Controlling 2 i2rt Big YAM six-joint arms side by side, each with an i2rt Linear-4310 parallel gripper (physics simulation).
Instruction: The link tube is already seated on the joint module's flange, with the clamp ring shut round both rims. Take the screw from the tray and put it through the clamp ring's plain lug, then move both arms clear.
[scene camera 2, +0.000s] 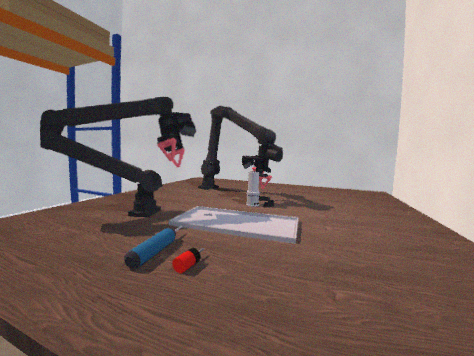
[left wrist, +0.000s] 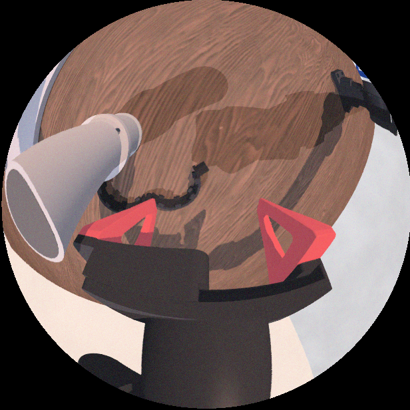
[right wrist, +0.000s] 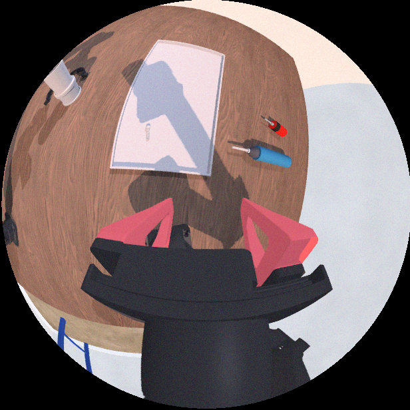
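Where they show: left gripper, fingertip midpoint: (scene camera 2: 260, 184); right gripper, fingertip midpoint: (scene camera 2: 175, 164); left arm's base at its link origin: (scene camera 2: 208, 187); right arm's base at its link origin: (scene camera 2: 145, 212).
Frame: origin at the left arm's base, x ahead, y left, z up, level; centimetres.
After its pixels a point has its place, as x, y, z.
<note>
The pale link tube (scene camera 2: 253, 181) @[49.7, -18.7, 11.8] (left wrist: 62, 175) (right wrist: 58, 75) stands upright on the joint module, with the clamp ring (left wrist: 123, 145) round the joint between them. A small dark hole shows on the ring's side in the left wrist view. A small pale screw (right wrist: 147, 132) lies in the white tray (scene camera 2: 272, 228) @[73.2, -40.0, 0.4] (right wrist: 197, 75). My left gripper (scene camera 2: 261, 177) @[45.3, -6.0, 8.3] (left wrist: 206, 203) is open and empty, low beside the tube. My right gripper (scene camera 2: 176, 161) @[39.4, -54.6, 20.2] (right wrist: 206, 203) is partly open and empty, high above the table and off the tray's near end in the right wrist view.
A black curved chain-like strip (left wrist: 172, 203) lies on the table beside the module. A blue-handled driver (scene camera 2: 152, 247) @[63.8, -78.3, 3.1] (right wrist: 272, 156) and a shorter red one (scene camera 2: 186, 261) @[73.8, -76.3, 2.7] (right wrist: 279, 129) lie beside the tray. A shelf rack (scene camera 2: 116, 115) stands behind the table at the left.
</note>
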